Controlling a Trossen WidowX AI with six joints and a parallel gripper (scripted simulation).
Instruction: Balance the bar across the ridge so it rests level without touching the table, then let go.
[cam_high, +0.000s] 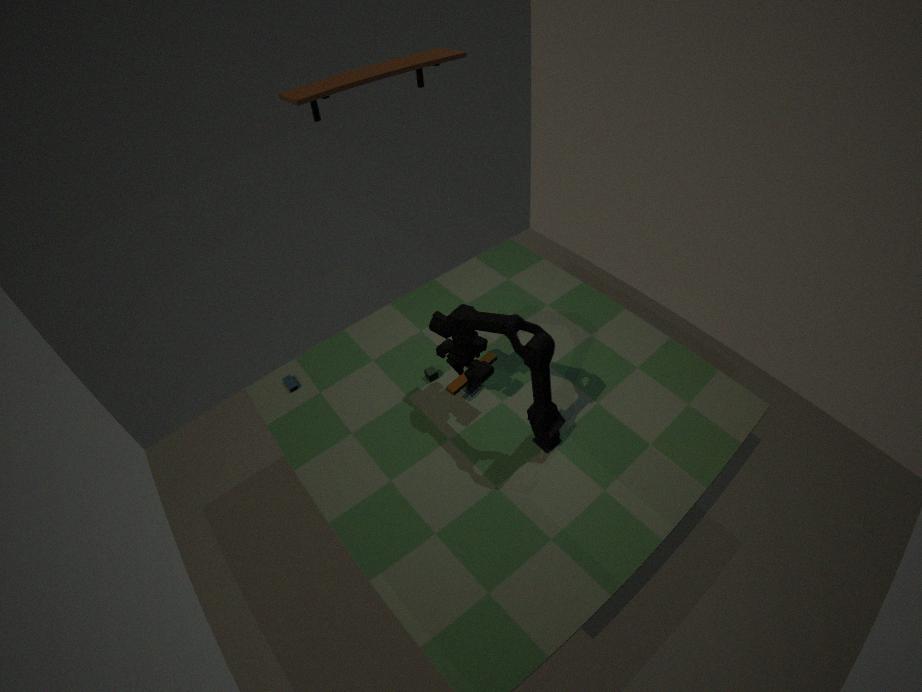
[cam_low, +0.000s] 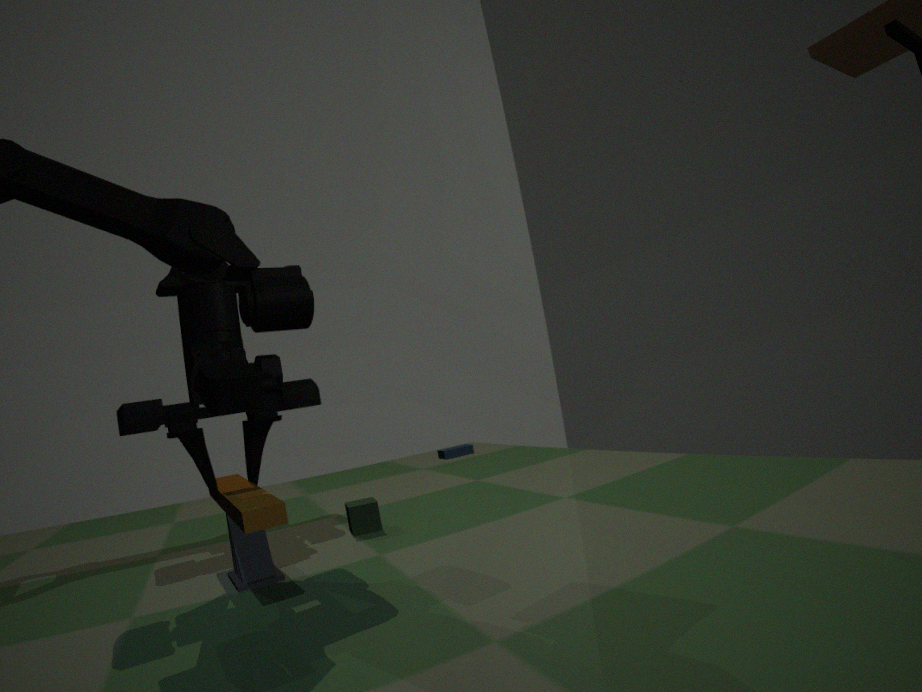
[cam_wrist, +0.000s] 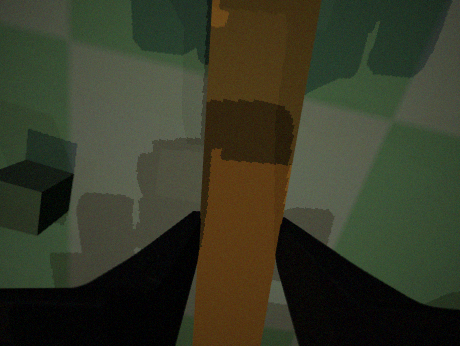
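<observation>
My gripper tip is now 30 mm to the left of the orange bar. From my gripper tip the other things lie so: dark green cube: 130 mm ahead, 60 mm below, 40 mm to the left; small blue block: 440 mm to the left, 440 mm ahead, 70 mm below.
</observation>
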